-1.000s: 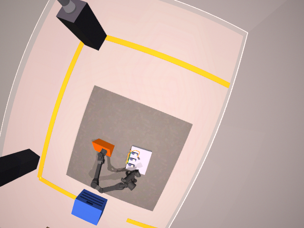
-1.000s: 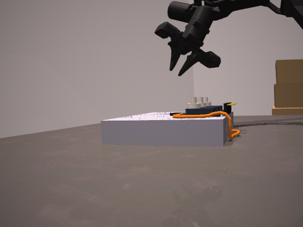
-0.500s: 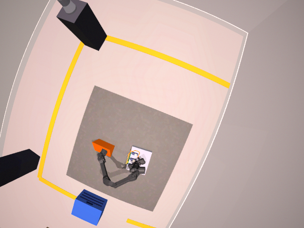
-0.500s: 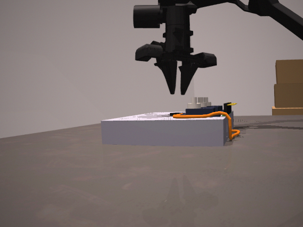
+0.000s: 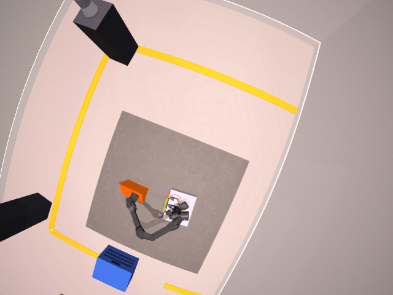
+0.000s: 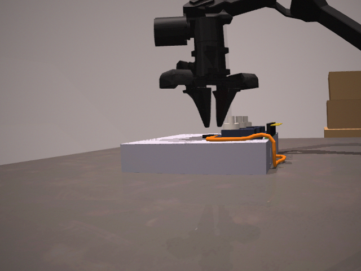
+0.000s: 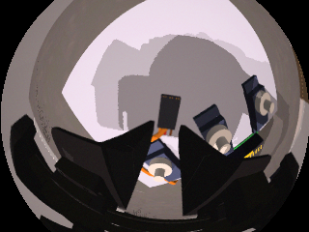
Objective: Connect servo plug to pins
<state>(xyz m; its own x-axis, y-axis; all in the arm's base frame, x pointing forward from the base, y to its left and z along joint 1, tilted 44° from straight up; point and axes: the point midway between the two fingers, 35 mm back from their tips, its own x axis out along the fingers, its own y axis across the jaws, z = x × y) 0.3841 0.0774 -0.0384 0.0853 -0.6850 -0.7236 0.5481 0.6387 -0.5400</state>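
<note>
My gripper tip is now 90 mm past the yellow band and 90 mm to the left of it. Round my gripper tip: printed holder (60 mm ahead, 30 mm to the right, 40 mm below).
</note>
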